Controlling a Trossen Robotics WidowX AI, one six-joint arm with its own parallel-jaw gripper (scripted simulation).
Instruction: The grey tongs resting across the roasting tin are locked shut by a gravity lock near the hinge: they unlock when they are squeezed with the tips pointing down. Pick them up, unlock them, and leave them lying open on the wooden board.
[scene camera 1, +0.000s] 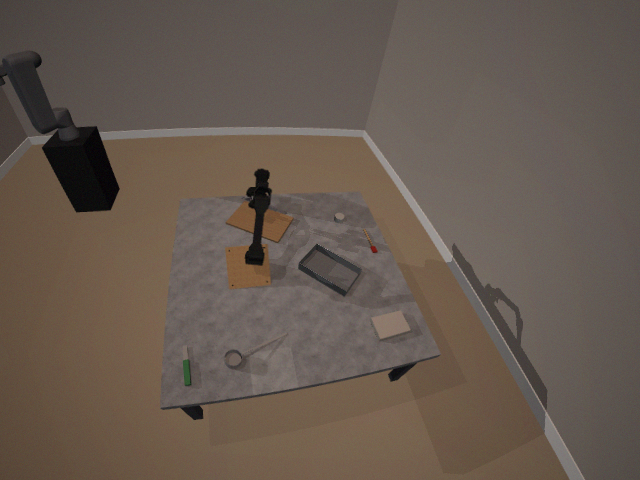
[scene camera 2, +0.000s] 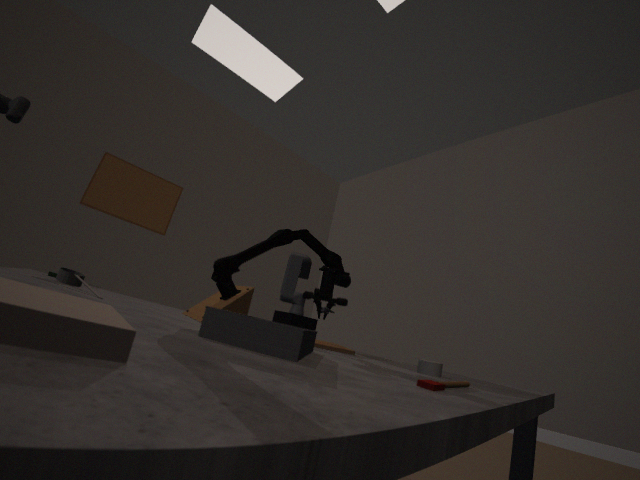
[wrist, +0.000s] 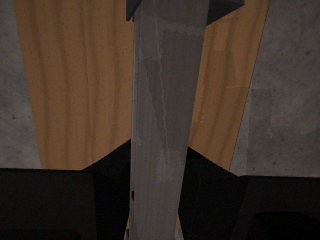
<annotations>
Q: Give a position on a wooden board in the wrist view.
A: At 79, 68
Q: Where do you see a grey roasting tin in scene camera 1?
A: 335, 272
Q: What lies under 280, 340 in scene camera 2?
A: A grey roasting tin.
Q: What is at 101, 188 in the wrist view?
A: My gripper.
</annotations>
